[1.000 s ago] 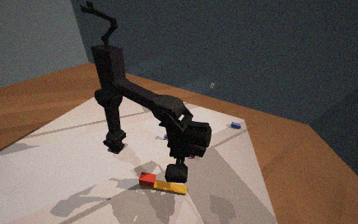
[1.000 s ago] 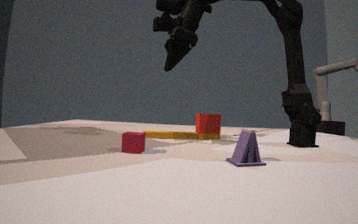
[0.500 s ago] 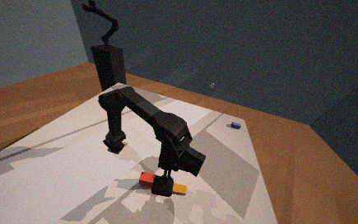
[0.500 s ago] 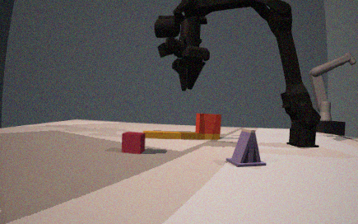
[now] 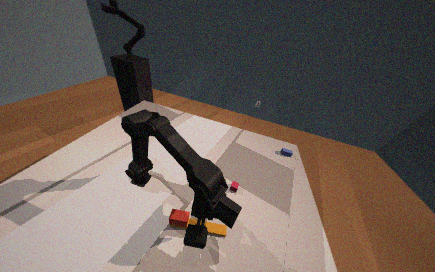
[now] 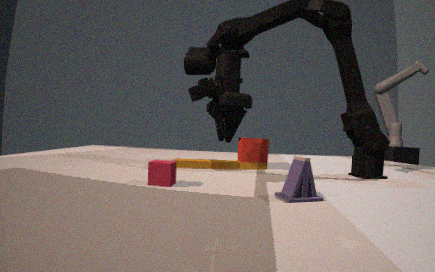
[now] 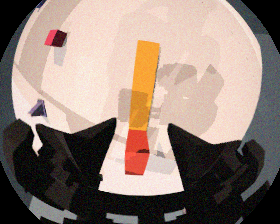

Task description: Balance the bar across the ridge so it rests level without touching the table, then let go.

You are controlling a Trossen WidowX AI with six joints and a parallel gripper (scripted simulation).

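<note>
Right now the small pink-red cube is 21 cm to the left of my gripper tip, 11 cm ahead of it and 4 cm below it. Round my gripper tip: small blue block (60 cm to the left, 43 cm ahead, 4 cm below).
</note>
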